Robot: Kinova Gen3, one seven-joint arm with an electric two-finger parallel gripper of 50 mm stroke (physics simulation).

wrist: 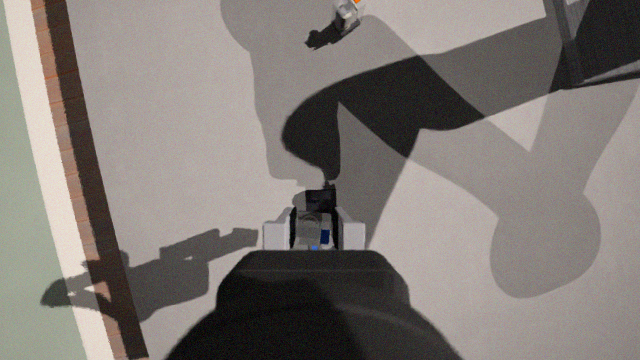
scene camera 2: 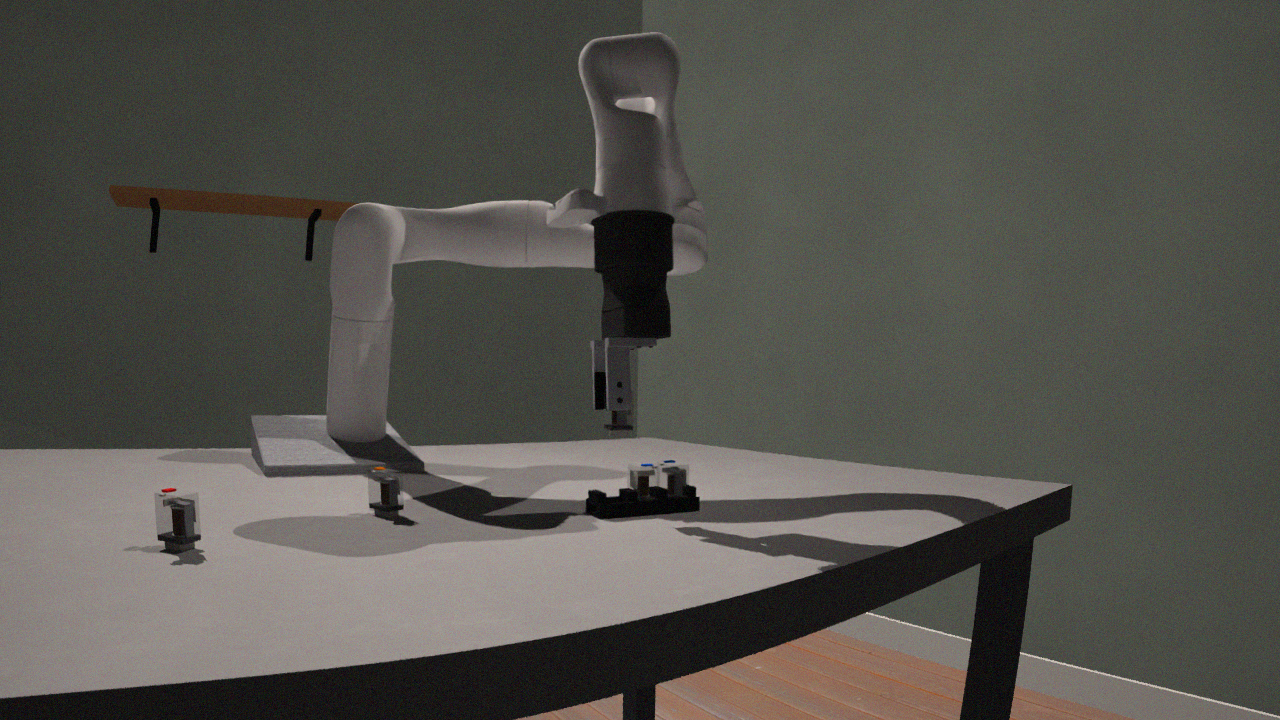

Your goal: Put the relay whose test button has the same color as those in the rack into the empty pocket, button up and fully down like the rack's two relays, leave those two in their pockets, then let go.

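Places are measured from the arm's base along level axes (x ahead, y left, z up), in millimetres.
Pixels of known places: gripper, fingertip midpoint: [wrist: 314, 220] [scene camera 2: 611, 409]; arm's base, origin of the base link: [scene camera 2: 355, 432].
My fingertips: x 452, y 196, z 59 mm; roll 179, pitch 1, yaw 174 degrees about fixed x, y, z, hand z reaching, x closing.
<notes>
For each thing: its top centre in the pictures, then the offset to it from my fingertips. Level surfaces: height alone.
- clear-cased relay, middle of its top: [wrist: 313, 236] [scene camera 2: 618, 389] dx +1, dy +7, dz +19 mm
- black rack, middle of its top: [scene camera 2: 643, 489] [wrist: 322, 238] dx -4, dy +37, dz -78 mm
- relay with an orange button, middle of its top: [scene camera 2: 384, 468] dx -55, dy -206, dz -57 mm
- table, its level: dz -101 mm
- relay with a red button, middle of its top: [scene camera 2: 176, 490] dx +58, dy -388, dz -57 mm
My gripper [scene camera 2: 614, 404] [wrist: 314, 220] is shut on a clear-cased relay [scene camera 2: 618, 419] [wrist: 308, 231] with a blue button. The relay hangs upright, base down, well above the table and the black rack [scene camera 2: 642, 508] [wrist: 320, 201]. In the scene view two blue-button relays [scene camera 2: 641, 481] [scene camera 2: 674, 480] stand in the rack's right part, and the empty pocket is toward its left end. In the wrist view the held relay and gripper hide much of the rack; its dark end shows just beyond the fingers.
A relay with an orange button [scene camera 2: 386, 493] [wrist: 346, 16] stands on the table [scene camera 2: 501, 591], left of the rack in the scene view. A relay with a red button [scene camera 2: 179, 519] stands farther left. The robot's base plate [scene camera 2: 295, 456] is at the back. A wooden shelf [scene camera 2: 232, 202] is on the wall.
</notes>
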